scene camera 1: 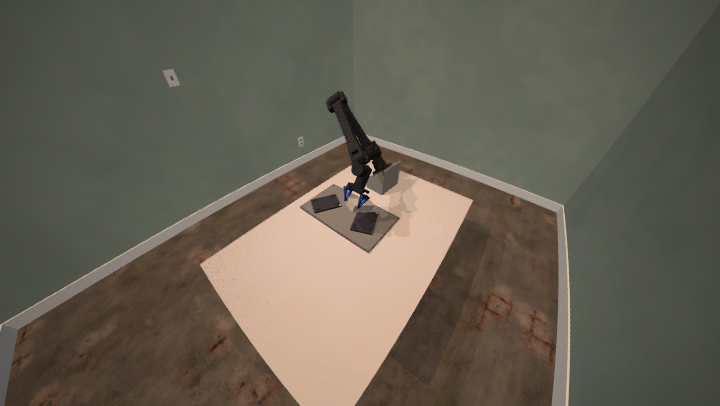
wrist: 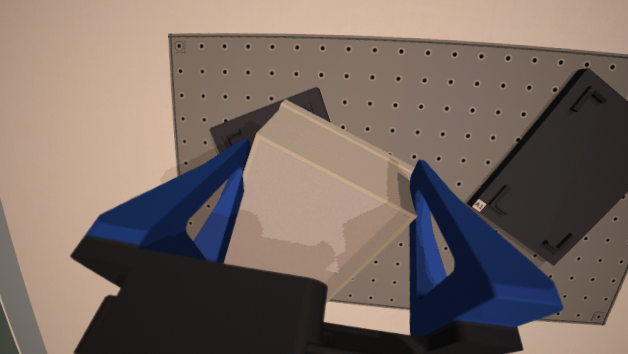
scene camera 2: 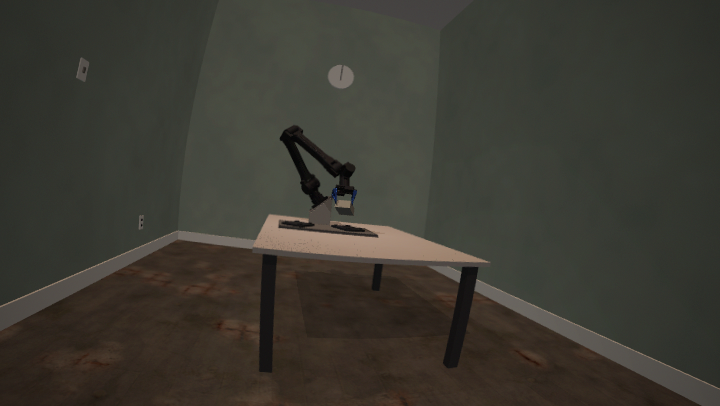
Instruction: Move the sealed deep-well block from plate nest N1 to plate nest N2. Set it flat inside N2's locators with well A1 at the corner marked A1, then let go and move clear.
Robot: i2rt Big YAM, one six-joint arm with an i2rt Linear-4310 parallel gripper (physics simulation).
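Where they show: gripper, between the fingertips: (scene camera 1: 351, 204) (wrist: 330, 157) (scene camera 2: 344, 203); arm's base, origin of its link: (scene camera 1: 382, 170) (scene camera 2: 320, 203).
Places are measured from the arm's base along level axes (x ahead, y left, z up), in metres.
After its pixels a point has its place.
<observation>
The pale deep-well block (scene camera 2: 344, 207) @[x 0.419, y 0.094, z 0.006 m] (wrist: 300, 200) @[x 0.382, y 0.105, z 0.035 m] is between the blue fingers of my gripper (scene camera 1: 352, 203) @[x 0.404, y 0.093, z 0.024 m] (scene camera 2: 344, 202) @[x 0.404, y 0.093, z 0.024 m] (wrist: 330, 157) @[x 0.404, y 0.093, z 0.024 m], which is shut on it, in the air above the grey perforated plate (scene camera 1: 338, 220) @[x 0.436, y 0.018, z -0.117 m] (wrist: 385, 62) @[x 0.475, y 0.054, z -0.117 m]. The block is turned at an angle between the fingers; its A1 corner cannot be told. One dark nest (scene camera 1: 325, 202) @[x 0.387, y -0.141, z -0.105 m] (scene camera 2: 296, 223) @[x 0.434, y -0.153, z -0.105 m] (wrist: 565, 165) @[x 0.397, y -0.132, z -0.105 m] has corner locators and an A1 tag at its left corner in the wrist view. The other dark nest (scene camera 1: 364, 222) @[x 0.361, y 0.146, z -0.105 m] (scene camera 2: 347, 227) @[x 0.334, y 0.138, z -0.108 m] (wrist: 321, 108) @[x 0.427, y 0.111, z -0.105 m] is partly hidden behind the block there. No N1 or N2 label is readable.
The black arm (scene camera 1: 349, 123) @[x 0.202, y -0.093, z 0.341 m] (scene camera 2: 317, 151) @[x 0.254, y -0.076, z 0.306 m] rises from a grey base block (scene camera 1: 385, 180) @[x 0.058, y 0.068, z -0.022 m] (scene camera 2: 319, 212) @[x 0.079, y -0.007, z -0.056 m] behind the plate. All stand on a pale table (scene camera 1: 312, 292) @[x 0.803, y 0.222, z -0.130 m] (scene camera 2: 322, 247) @[x 0.965, y -0.059, z -0.130 m] with dark legs. Green walls surround it, with a round clock (scene camera 2: 340, 76) on one.
</observation>
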